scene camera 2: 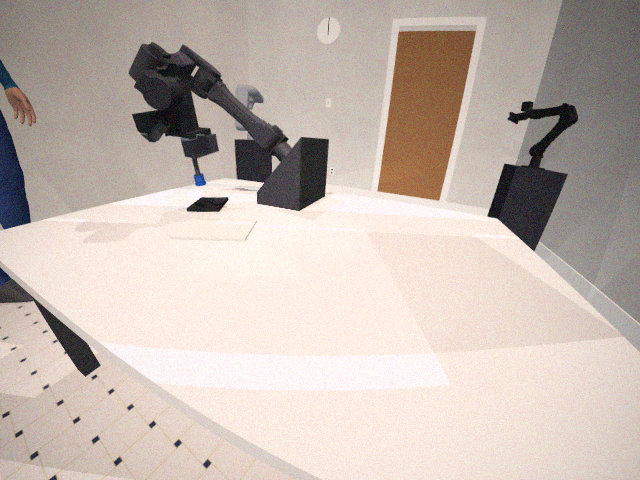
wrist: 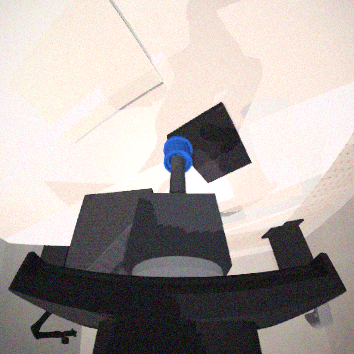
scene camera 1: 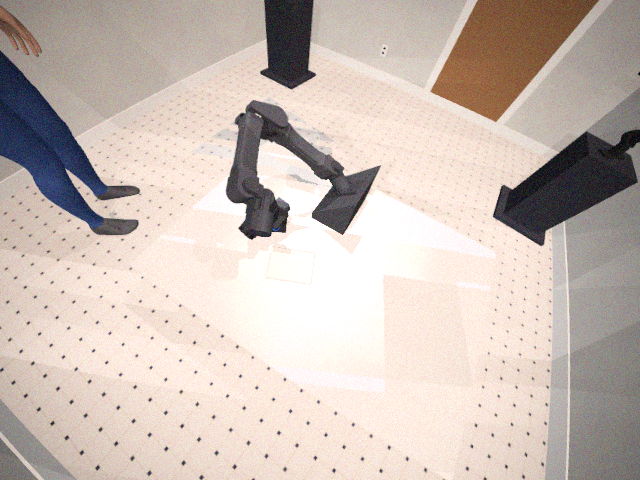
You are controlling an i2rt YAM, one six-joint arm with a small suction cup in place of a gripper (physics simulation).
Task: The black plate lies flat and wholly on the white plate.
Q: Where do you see a white plate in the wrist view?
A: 82, 68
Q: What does my suction cup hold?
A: Nothing.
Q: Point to my suction cup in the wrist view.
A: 175, 143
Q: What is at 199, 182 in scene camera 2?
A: My suction cup.
